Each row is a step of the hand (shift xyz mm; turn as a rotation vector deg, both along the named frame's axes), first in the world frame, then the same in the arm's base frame.
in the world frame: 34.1 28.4 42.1 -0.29 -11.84 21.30
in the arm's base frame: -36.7 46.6 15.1 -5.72 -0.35 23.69
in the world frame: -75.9 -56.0 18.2 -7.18 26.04 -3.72
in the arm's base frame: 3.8 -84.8 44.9 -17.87 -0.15 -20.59
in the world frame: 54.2 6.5 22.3 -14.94 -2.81 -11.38
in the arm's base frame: -2.4 56.6 16.4 4.78 -16.67 -7.74
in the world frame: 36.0 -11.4 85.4 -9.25 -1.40 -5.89
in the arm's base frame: -36.6 43.8 73.9 1.97 -10.05 -4.16
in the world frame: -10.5 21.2 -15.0 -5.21 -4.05 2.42
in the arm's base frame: -8.2 -6.3 -26.0 -0.36 -5.70 4.09
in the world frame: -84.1 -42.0 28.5 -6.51 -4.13 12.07
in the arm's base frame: -15.1 -87.2 42.7 -6.98 -5.51 11.23
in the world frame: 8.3 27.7 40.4 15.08 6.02 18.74
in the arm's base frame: -43.0 21.6 12.3 -11.76 18.80 11.10
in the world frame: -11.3 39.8 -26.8 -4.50 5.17 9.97
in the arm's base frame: -13.7 -3.7 -47.2 -11.46 -1.34 3.65
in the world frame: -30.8 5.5 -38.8 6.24 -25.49 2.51
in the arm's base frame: 12.0 -33.5 -34.9 17.99 -0.77 19.25
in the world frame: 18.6 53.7 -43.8 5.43 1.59 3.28
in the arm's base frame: -3.1 25.9 -66.8 -1.58 6.09 1.80
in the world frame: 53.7 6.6 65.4 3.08 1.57 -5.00
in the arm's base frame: -30.7 62.6 48.4 3.11 2.61 -4.53
